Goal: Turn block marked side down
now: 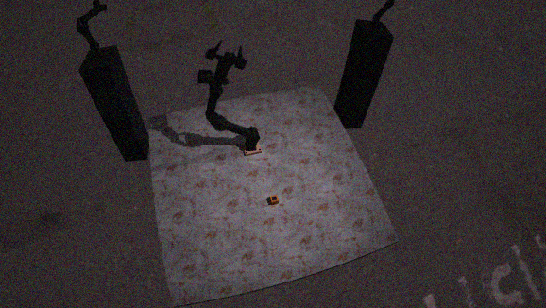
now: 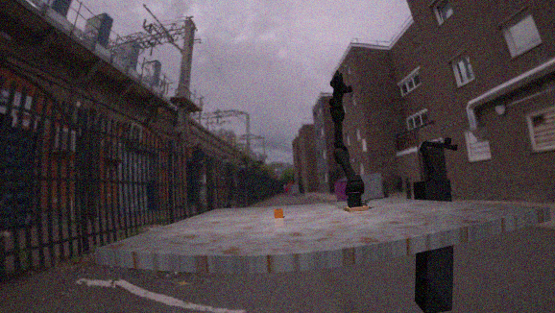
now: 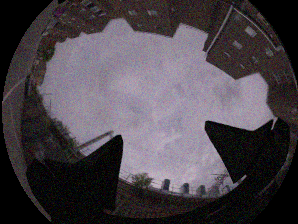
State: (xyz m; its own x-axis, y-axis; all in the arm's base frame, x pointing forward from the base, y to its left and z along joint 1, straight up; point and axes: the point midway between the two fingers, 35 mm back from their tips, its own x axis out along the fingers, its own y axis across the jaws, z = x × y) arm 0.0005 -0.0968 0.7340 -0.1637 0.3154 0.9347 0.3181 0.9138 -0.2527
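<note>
Now: the orange block 750 mm below my gripper tip, 380 mm ahead of it and 180 mm to the left of it.
</note>
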